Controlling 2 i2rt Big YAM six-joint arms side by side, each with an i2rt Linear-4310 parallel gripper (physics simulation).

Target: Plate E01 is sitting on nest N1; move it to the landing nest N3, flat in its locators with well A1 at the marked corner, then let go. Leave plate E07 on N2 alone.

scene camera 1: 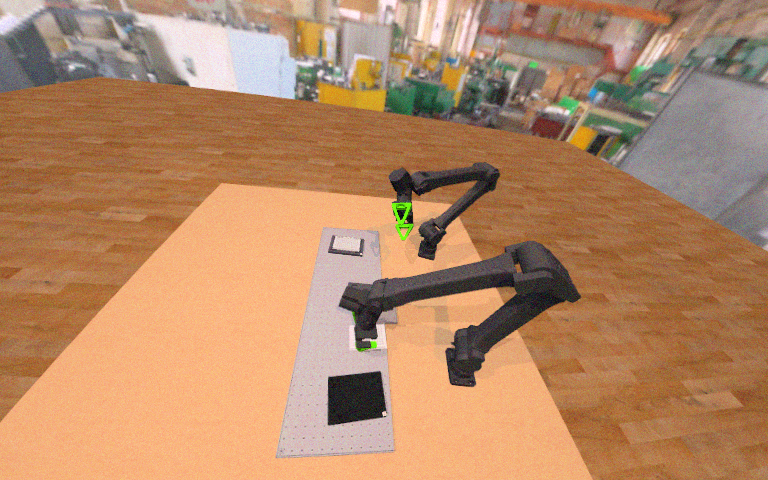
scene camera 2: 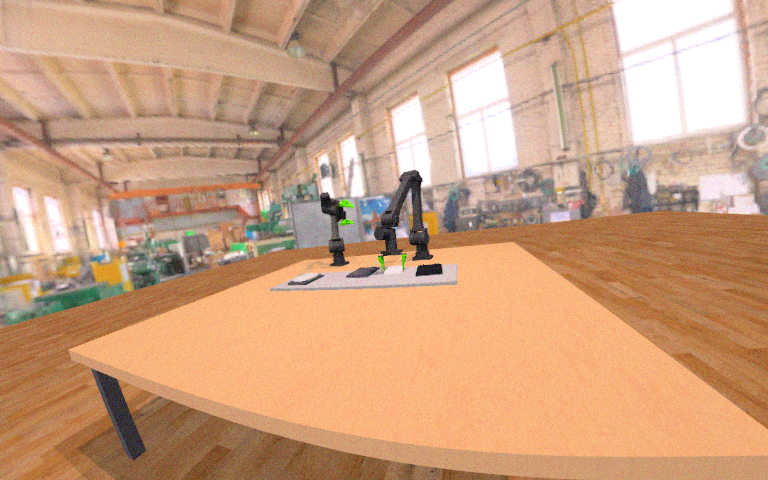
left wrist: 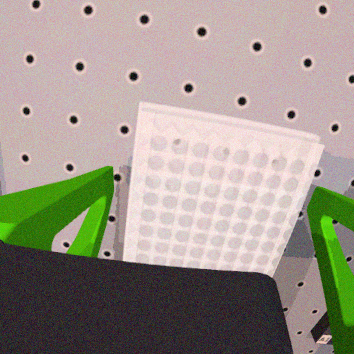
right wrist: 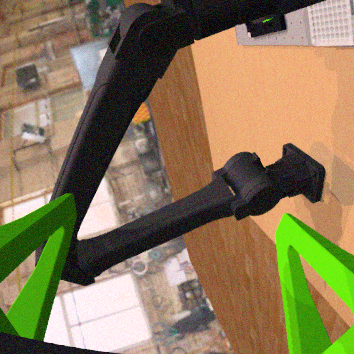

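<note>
A white well plate (scene camera 1: 381, 330) (scene camera 2: 393, 271) (left wrist: 210, 200) (right wrist: 332, 22) lies on the pegboard between a dark nest (scene camera 1: 389, 318) (scene camera 2: 362, 272) and a black square nest (scene camera 1: 356, 397) (scene camera 2: 428, 270), turned askew in the left wrist view. Another white plate (scene camera 1: 346, 243) (scene camera 2: 305, 277) sits on a dark nest at the board's far end. Plate and nest names are unreadable. My left gripper (scene camera 1: 362, 339) (scene camera 2: 393, 267) (left wrist: 215, 188) is open, its fingers low on either side of the loose plate. My right gripper (scene camera 1: 403, 229) (scene camera 2: 352, 213) is open and empty, raised off the board.
The grey pegboard (scene camera 1: 305, 396) (scene camera 2: 447, 279) (left wrist: 165, 45) lies on the tan table (scene camera 1: 169, 316) (scene camera 2: 453, 350). The left arm (scene camera 1: 447, 285) reaches over the board and partly hides the middle nest. A white A1 mark (left wrist: 324, 339) shows by the lower right finger in the left wrist view.
</note>
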